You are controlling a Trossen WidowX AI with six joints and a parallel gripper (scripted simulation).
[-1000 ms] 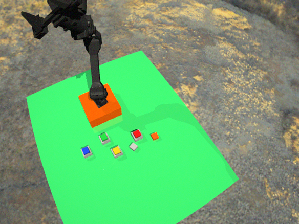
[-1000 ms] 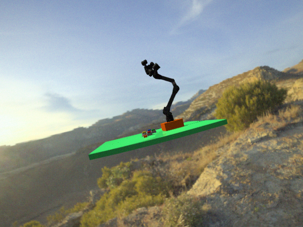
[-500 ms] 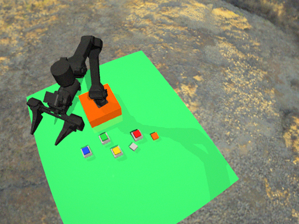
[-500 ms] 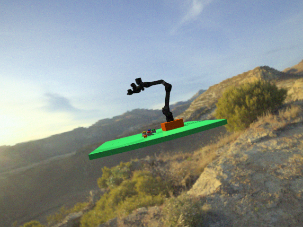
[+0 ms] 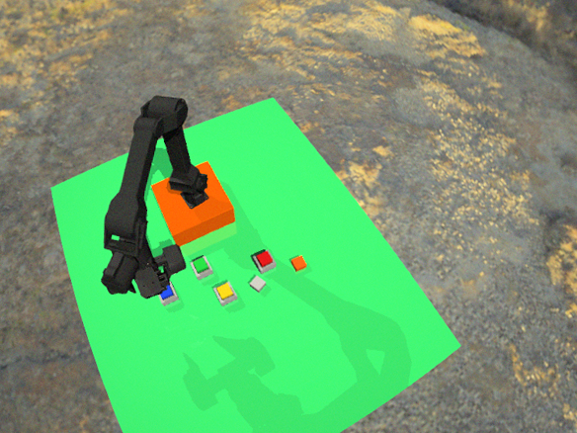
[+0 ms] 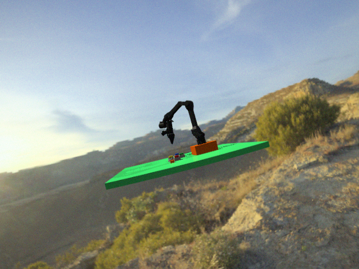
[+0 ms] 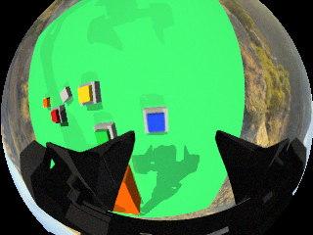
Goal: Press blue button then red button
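Now: gripper tip 110 mm above the blue button, 20 mm to the right of it and 20 mm past it. Round my gripper tip: small grey block (240 mm to the left, 130 mm below, 100 mm ahead); yellow button (150 mm to the left, 110 mm below, 70 mm ahead); green button (140 mm to the left, 110 mm below, 30 mm behind).
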